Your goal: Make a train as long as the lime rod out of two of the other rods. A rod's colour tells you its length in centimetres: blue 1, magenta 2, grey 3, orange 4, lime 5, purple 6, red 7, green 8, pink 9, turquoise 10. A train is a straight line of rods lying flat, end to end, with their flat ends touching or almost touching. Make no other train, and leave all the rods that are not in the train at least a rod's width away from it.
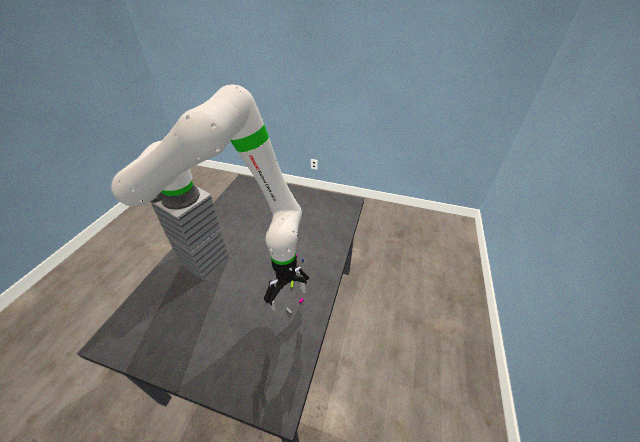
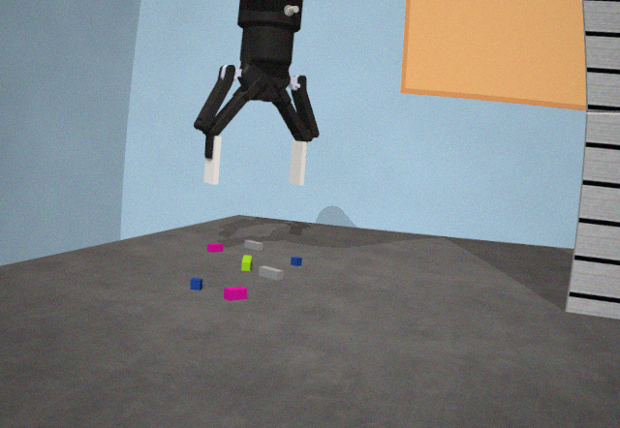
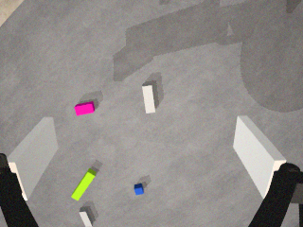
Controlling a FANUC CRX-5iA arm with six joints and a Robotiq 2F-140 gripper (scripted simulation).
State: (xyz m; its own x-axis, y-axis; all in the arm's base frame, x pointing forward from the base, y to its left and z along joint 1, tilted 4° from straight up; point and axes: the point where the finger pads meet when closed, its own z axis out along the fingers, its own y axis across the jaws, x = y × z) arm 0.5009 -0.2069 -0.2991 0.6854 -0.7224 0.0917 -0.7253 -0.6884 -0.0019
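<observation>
Right now the lime rod is 20 mm behind my hand, 140 mm to the left of it and 100 mm below it.
</observation>
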